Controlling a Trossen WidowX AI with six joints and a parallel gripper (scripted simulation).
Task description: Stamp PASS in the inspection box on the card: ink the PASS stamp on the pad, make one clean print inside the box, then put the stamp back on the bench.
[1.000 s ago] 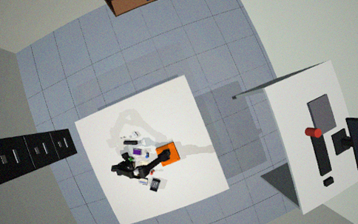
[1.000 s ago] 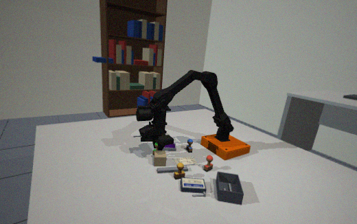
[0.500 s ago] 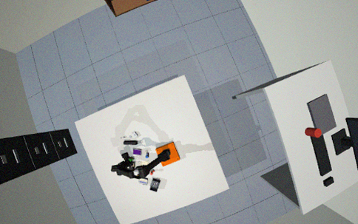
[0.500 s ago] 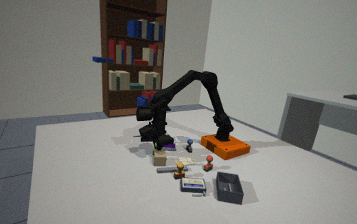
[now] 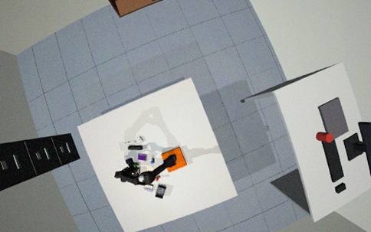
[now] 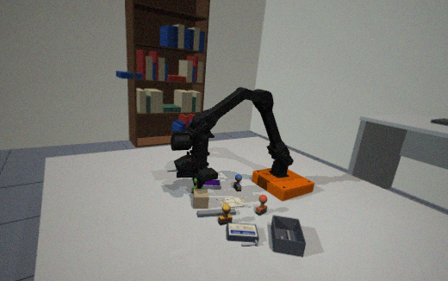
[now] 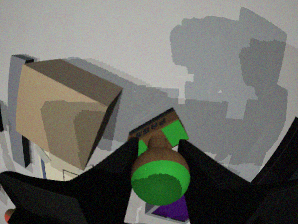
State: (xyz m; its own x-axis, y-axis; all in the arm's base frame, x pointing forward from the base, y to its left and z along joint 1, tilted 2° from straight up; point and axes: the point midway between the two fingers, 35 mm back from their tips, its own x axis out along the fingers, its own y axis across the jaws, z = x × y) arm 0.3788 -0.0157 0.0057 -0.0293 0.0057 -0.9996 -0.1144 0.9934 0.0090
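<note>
My gripper tip is 80 mm past the purple ink pad, 50 mm to the left of it and 30 mm above it. Also, from my gripper tip: grey bar 20 mm behind, 140 mm to the left, 20 mm below; pale card 110 mm behind, 100 mm to the left, 30 mm below; tan block 10 mm ahead, 70 mm to the left, 10 mm below.
</note>
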